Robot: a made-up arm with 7 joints. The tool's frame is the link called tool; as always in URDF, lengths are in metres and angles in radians.
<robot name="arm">
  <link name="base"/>
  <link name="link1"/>
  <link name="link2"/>
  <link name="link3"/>
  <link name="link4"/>
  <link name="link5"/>
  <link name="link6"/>
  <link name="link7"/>
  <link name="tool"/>
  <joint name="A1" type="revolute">
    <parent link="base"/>
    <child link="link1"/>
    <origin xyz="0 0 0.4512" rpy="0 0 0"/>
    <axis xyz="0 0 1"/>
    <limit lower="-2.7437" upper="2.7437"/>
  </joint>
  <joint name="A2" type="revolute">
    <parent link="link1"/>
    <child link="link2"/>
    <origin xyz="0 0 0" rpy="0 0 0"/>
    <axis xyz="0 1 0"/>
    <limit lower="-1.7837" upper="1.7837"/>
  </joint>
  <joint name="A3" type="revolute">
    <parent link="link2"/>
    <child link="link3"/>
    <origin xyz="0 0 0.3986" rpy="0 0 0"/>
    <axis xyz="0 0 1"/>
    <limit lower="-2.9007" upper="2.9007"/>
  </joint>
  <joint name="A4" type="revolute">
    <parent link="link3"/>
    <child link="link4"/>
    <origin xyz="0.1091 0 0" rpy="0 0 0"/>
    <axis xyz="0 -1 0"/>
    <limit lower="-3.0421" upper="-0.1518"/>
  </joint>
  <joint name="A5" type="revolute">
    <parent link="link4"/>
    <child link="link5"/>
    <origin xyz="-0.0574 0 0.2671" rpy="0 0 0"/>
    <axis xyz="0 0 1"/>
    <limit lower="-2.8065" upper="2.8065"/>
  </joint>
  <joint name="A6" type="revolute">
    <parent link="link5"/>
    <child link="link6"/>
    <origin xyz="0 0 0" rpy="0 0 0"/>
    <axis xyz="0 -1 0"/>
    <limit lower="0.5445" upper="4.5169"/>
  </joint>
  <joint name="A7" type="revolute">
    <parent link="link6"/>
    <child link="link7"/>
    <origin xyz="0.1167 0 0" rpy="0 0 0"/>
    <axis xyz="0 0 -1"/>
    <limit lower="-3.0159" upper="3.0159"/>
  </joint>
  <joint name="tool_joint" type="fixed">
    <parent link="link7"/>
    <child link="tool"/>
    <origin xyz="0 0 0" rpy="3.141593 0 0"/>
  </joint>
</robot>
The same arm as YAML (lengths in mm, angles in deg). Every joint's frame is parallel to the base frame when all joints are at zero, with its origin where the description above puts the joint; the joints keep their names.
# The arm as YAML. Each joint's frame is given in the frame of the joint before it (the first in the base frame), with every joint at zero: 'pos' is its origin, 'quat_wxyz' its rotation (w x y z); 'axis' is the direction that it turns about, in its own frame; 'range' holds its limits. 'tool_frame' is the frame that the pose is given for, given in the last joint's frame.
length_unit: mm
angle_unit: deg
joints:
  - joint: A1
    pos: [0.0, 0.0, 451.2]
    quat_wxyz: [1.0, 0.0, 0.0, 0.0]
    axis: "+z"
    range: [-157.2, 157.2]
  - joint: A2
    pos: [0.0, 0.0, 0.0]
    quat_wxyz: [1.0, 0.0, 0.0, 0.0]
    axis: "+y"
    range: [-102.2, 102.2]
  - joint: A3
    pos: [0.0, 0.0, 398.6]
    quat_wxyz: [1.0, 0.0, 0.0, 0.0]
    axis: "+z"
    range: [-166.2, 166.2]
  - joint: A4
    pos: [109.1, 0.0, 0.0]
    quat_wxyz: [1.0, 0.0, 0.0, 0.0]
    axis: "-y"
    range: [-174.3, -8.7]
  - joint: A5
    pos: [-57.4, 0.0, 267.1]
    quat_wxyz: [1.0, 0.0, 0.0, 0.0]
    axis: "+z"
    range: [-160.8, 160.8]
  - joint: A6
    pos: [0.0, 0.0, 0.0]
    quat_wxyz: [1.0, 0.0, 0.0, 0.0]
    axis: "-y"
    range: [31.2, 258.8]
  - joint: A7
    pos: [116.7, 0.0, 0.0]
    quat_wxyz: [1.0, 0.0, 0.0, 0.0]
    axis: "-z"
    range: [-172.8, 172.8]
tool_frame:
  pos: [0.0, 0.0, 0.0]
  quat_wxyz: [0.0, 1.0, 0.0, 0.0]

